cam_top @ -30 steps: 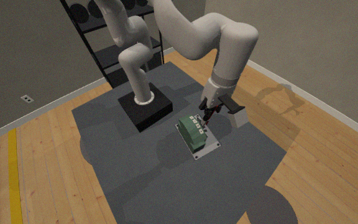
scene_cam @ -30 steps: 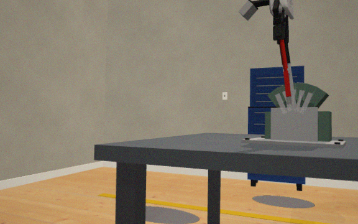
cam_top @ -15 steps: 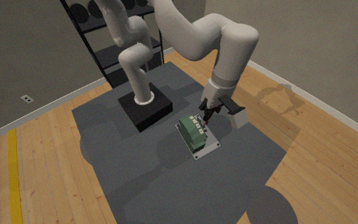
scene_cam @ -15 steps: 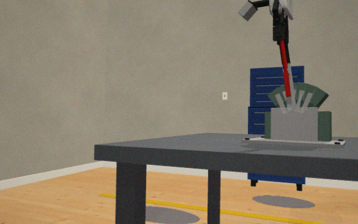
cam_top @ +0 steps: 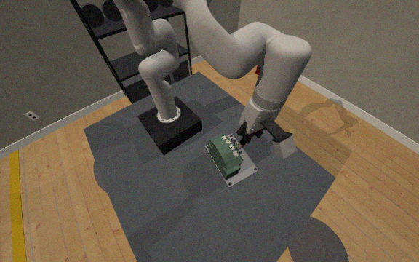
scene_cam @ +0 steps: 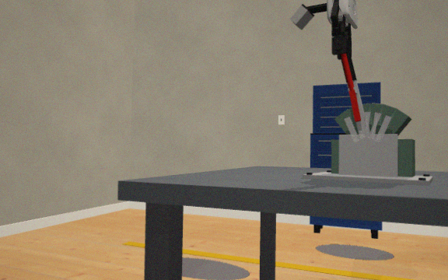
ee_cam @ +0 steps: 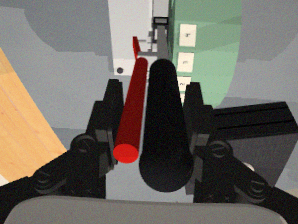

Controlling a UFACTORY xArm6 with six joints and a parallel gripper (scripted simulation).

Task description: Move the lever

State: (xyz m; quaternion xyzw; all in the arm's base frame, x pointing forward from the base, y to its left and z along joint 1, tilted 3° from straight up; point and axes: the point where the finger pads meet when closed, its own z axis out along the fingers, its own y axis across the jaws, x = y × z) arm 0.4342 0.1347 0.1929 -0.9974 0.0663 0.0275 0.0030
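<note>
The red bar is 20 mm behind my hand, 20 mm to the left of it and 100 mm below it.
</note>
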